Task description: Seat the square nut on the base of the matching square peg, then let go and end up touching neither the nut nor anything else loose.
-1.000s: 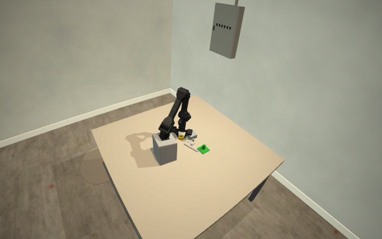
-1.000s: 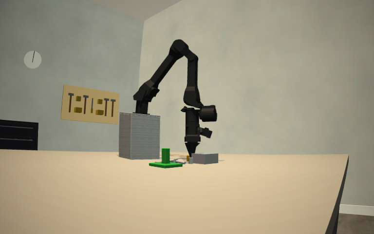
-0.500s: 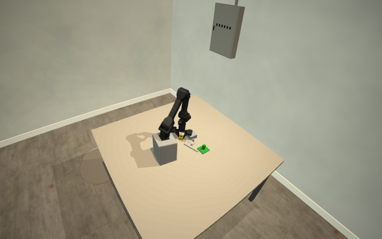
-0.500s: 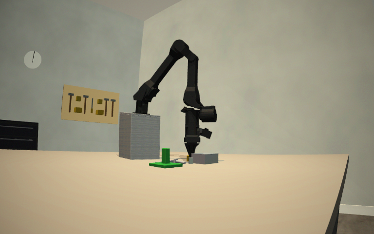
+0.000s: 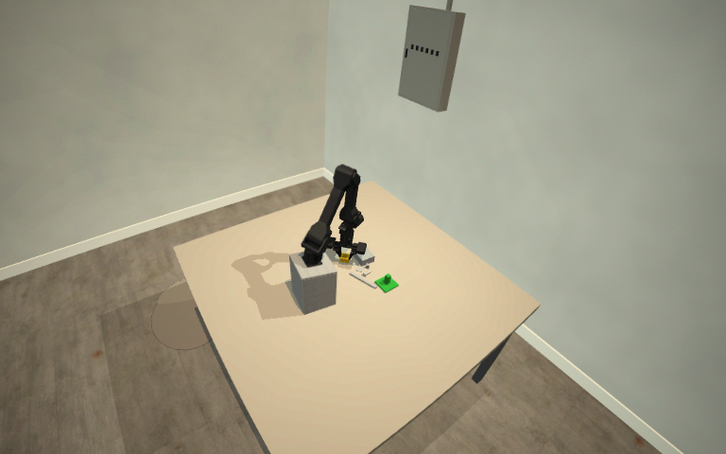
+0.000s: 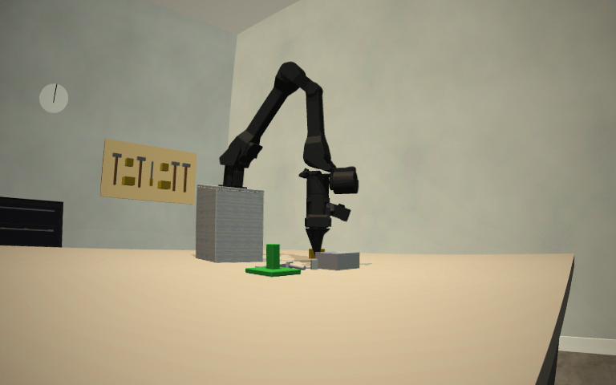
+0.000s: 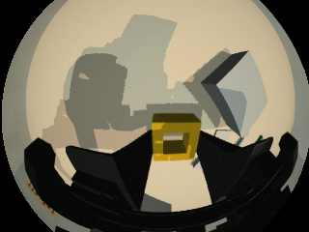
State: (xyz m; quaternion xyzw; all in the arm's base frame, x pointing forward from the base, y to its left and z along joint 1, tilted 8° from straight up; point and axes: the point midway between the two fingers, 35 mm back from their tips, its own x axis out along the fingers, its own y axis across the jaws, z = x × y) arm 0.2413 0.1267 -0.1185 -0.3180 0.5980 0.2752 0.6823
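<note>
My gripper is now 10 cm short of the grey block, 4 cm above it and 2 cm to the left of it. The rest, counted from my hand: grey bolt-like piece: 12 cm to the right, 5 cm below, 5 cm ahead; thin pale tool-like piece: 14 cm to the right, 5 cm below, 2 cm ahead.
</note>
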